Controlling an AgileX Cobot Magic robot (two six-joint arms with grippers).
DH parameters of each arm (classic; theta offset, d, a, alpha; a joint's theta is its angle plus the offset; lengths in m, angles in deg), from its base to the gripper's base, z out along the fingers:
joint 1: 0 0.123 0 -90
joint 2: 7.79 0 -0.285 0
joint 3: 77.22 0 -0.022 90
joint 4: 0 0.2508 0 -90
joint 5: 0 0 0.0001 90
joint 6: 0 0.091 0 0
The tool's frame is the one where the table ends.
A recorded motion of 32 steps. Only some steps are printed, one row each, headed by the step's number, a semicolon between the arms.
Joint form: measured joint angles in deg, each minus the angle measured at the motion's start. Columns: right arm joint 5, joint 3, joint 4, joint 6, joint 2, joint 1; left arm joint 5, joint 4, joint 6, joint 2, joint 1, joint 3.
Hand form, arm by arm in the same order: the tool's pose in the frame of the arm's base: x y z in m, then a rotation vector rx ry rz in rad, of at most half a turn. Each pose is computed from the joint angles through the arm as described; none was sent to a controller.
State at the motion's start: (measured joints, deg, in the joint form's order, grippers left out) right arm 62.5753 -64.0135 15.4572 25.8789 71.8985 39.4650; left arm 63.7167 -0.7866 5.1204 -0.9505 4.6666 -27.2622
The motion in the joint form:
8: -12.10 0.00 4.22 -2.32 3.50 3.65; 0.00 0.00 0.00 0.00 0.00 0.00
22: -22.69 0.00 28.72 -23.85 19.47 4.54; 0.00 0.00 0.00 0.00 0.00 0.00
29: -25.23 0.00 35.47 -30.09 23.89 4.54; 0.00 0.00 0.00 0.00 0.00 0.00
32: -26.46 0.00 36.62 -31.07 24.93 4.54; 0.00 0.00 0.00 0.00 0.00 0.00
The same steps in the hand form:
8: 0.1795 0.2004 0.3277 -0.2723 2.7090 0.8220; -0.0067 -0.0017 0.2664 0.0093 2.1044 0.0860
22: 0.2121 0.2615 0.2640 -0.3417 2.7406 1.0910; -0.0067 -0.0017 0.2664 0.0093 2.1044 0.0860
29: 0.2216 0.2737 0.2430 -0.3254 2.7421 1.1375; -0.0067 -0.0017 0.2664 0.0093 2.1044 0.0860
32: 0.2249 0.2761 0.2377 -0.3088 2.7369 1.1375; -0.0067 -0.0017 0.2664 0.0093 2.1044 0.0860

